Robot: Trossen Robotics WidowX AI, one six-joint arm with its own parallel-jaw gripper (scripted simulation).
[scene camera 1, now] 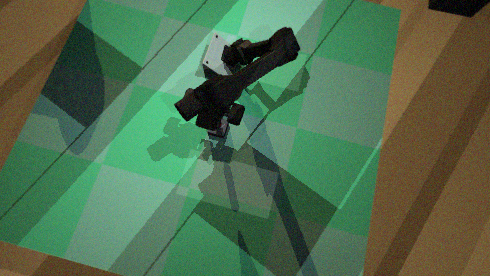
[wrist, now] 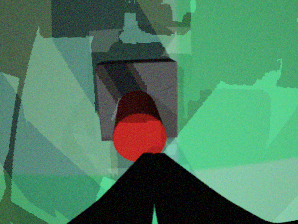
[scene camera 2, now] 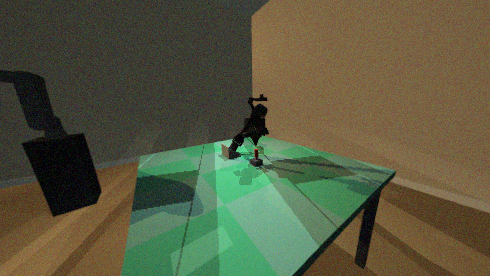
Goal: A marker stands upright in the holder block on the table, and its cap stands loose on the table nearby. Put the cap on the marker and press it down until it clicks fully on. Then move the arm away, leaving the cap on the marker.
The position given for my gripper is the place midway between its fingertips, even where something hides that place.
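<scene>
There is a red cap (wrist: 139,129) here that I can see. As for my gripper (scene camera 1: 214,116), it is shut and holds nothing, and the wrist view gives me another look at the gripper (wrist: 153,163).
</scene>
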